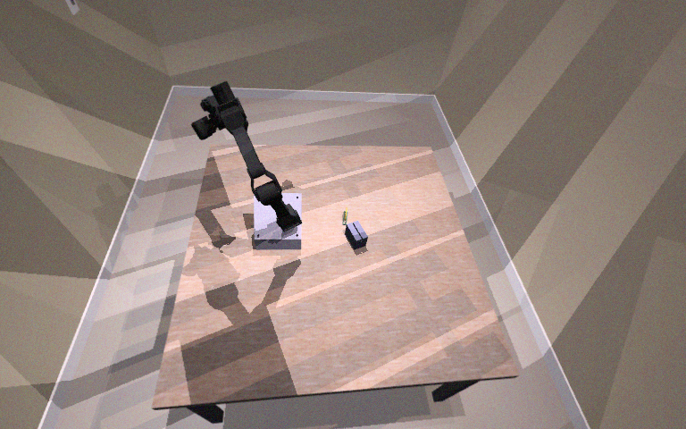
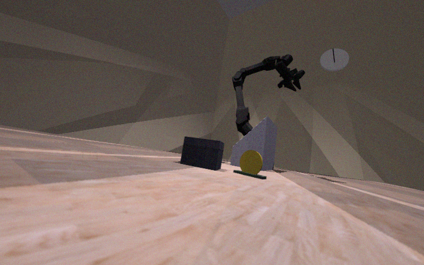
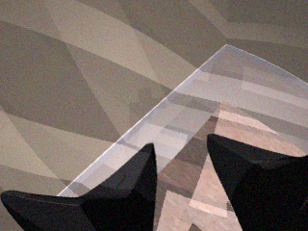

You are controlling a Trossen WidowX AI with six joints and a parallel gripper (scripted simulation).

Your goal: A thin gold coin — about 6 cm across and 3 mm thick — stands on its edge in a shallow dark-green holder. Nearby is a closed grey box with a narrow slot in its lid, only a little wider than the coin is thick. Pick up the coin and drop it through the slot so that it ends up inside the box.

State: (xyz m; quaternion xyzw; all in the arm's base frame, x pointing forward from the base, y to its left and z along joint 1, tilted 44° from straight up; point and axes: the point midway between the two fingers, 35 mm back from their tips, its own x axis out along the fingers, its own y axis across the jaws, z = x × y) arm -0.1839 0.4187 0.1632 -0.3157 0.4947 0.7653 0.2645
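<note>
Now: the gold coin 54 cm ahead of my gripper tip, 47 cm below it and 14 cm to the right of it.
</note>
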